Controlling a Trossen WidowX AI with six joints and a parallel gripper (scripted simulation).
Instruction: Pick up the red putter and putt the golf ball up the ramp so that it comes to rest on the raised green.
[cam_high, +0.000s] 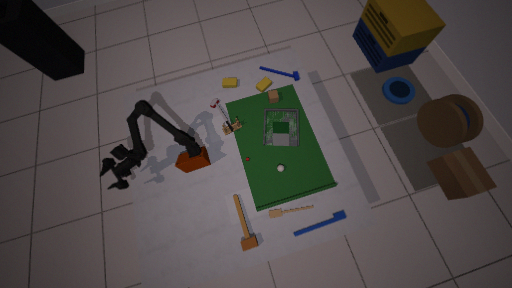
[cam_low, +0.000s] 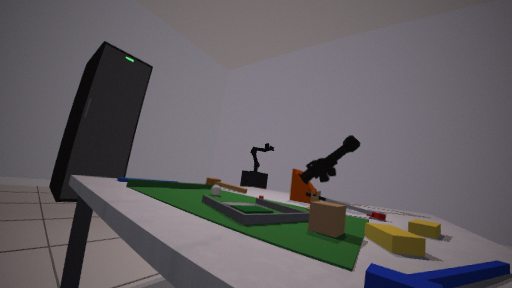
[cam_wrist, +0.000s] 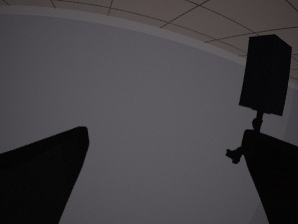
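Right now my gripper tip is 680 mm short of the red putter, 300 mm to the right of it and 140 mm above it. From my gripper tip the other things lie so: white golf ball: 940 mm ahead, 150 mm to the right, 150 mm below; then brown block: 1040 mm ahead, 320 mm to the left, 140 mm below; then green mat: 970 mm ahead, 170 mm below, 30 mm to the left.
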